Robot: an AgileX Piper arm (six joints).
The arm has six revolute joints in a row. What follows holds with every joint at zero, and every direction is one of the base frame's. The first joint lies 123 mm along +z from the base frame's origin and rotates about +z. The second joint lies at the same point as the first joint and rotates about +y. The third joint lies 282.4 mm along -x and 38.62 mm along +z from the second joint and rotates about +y. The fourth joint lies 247.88 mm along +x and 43.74 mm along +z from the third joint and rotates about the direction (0.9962, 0, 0.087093). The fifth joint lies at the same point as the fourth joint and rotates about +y. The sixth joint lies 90.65 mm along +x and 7.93 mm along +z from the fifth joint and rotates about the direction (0.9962, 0, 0.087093). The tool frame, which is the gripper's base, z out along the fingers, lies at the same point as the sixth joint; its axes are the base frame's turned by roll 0, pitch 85 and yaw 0 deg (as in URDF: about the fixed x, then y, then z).
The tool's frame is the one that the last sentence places.
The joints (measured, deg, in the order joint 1, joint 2, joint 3, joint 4, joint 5, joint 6), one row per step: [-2.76, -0.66, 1.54, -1.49, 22.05, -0.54]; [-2.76, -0.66, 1.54, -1.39, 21.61, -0.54]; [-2.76, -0.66, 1.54, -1.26, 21.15, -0.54]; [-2.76, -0.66, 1.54, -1.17, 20.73, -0.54]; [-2.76, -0.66, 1.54, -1.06, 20.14, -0.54]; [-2.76, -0.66, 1.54, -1.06, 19.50, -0.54]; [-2.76, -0.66, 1.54, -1.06, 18.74, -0.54]
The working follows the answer.
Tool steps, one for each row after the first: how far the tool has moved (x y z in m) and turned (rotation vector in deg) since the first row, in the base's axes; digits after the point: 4 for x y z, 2 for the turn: [0.0002, 0.0001, 0.0007, 0.08, -0.44, 0.02]; [0.0004, 0.0001, 0.0014, 0.18, -0.91, 0.04]; [0.0006, 0.0002, 0.0020, 0.25, -1.33, 0.05]; [0.0009, 0.0003, 0.0029, 0.33, -1.93, 0.07]; [0.0012, 0.0003, 0.0039, 0.30, -2.57, 0.09]; [0.0015, 0.0003, 0.0050, 0.26, -3.33, 0.10]
Tool pose at each row, in the base's axes (x y z in m, rotation vector in deg; rounded; the steps above come from the unrounded poses): [0.0522, -0.0034, 0.1703, 1.17, 107.95, -3.73]; [0.0524, -0.0033, 0.1710, 1.22, 107.50, -3.64]; [0.0526, -0.0033, 0.1716, 1.29, 107.04, -3.52]; [0.0528, -0.0032, 0.1723, 1.33, 106.62, -3.43]; [0.0531, -0.0031, 0.1732, 1.39, 106.03, -3.33]; [0.0533, -0.0031, 0.1742, 1.37, 105.39, -3.34]; [0.0537, -0.0031, 0.1753, 1.35, 104.63, -3.35]

